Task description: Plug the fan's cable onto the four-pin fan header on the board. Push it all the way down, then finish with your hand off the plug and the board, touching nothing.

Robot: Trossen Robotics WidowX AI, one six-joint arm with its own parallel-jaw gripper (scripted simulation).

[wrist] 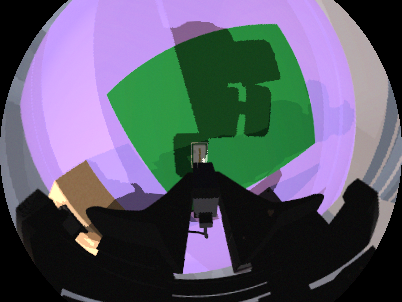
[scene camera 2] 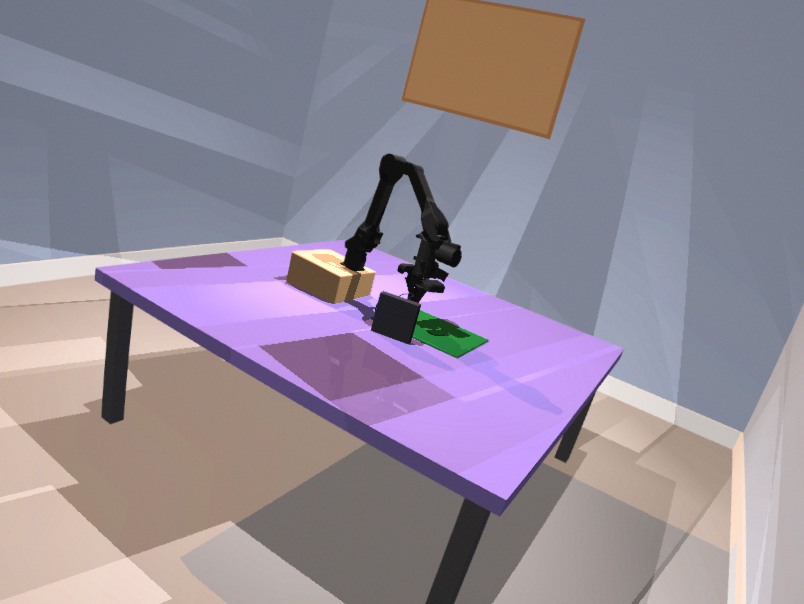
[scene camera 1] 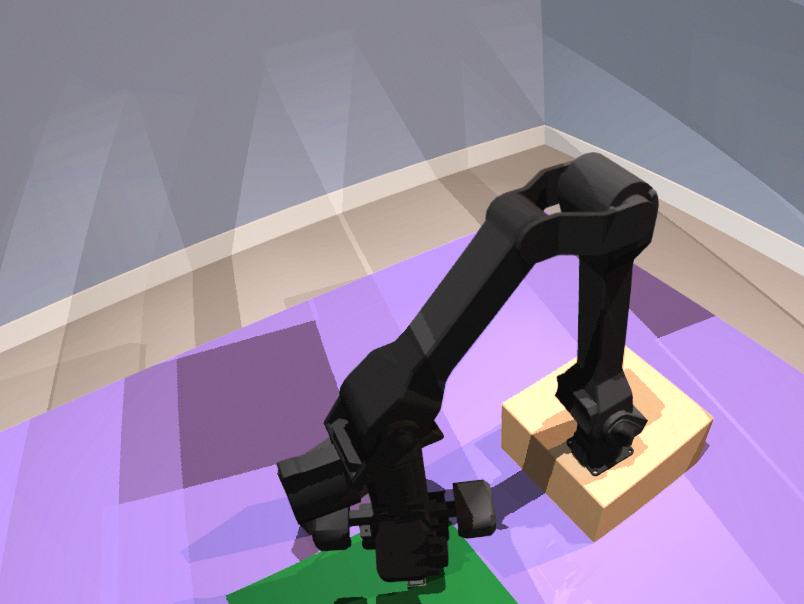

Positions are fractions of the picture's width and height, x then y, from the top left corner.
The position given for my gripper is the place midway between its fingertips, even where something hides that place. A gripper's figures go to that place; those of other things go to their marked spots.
Labels:
My gripper (wrist: 0.51,0.58): 0.10 m from the lens. A fan plug (wrist: 0.51,0.63): 0.08 m from the lens. A green board (wrist: 0.60,0.30) is 0.16 m from the lens. The marked spots on the fan plug and the green board are 0.13 m apart.

